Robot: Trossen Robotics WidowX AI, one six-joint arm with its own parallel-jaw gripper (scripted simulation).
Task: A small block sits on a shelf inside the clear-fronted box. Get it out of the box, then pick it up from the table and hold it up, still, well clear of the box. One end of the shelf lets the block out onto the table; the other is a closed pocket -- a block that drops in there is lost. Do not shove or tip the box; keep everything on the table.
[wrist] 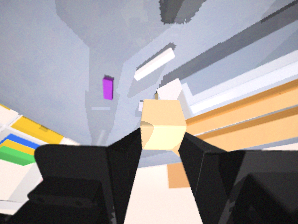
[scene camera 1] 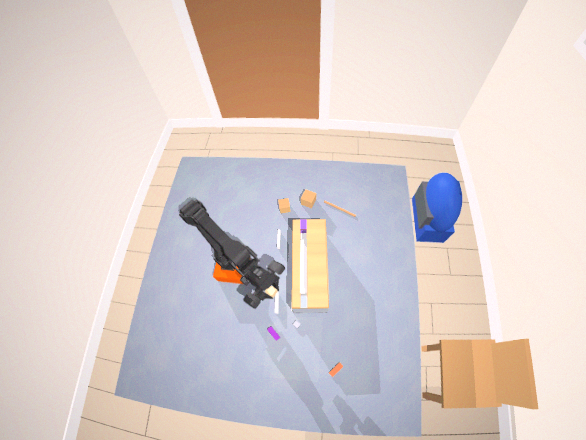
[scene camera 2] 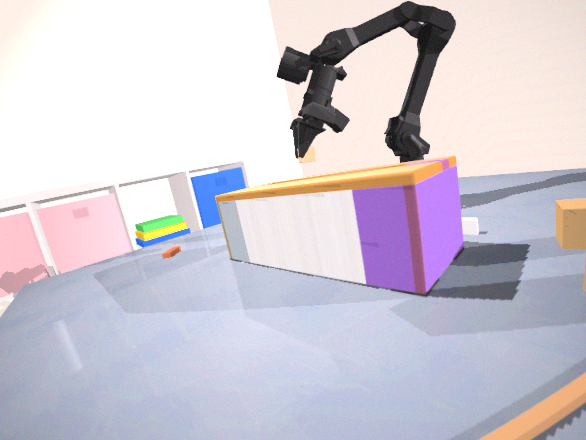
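A long box appears in the wrist view [237, 102]. Scene camera 1 and scene camera 2 show the box too, and on the box [scene camera 1: 309, 240] and [scene camera 2: 362, 171] are the same spot.
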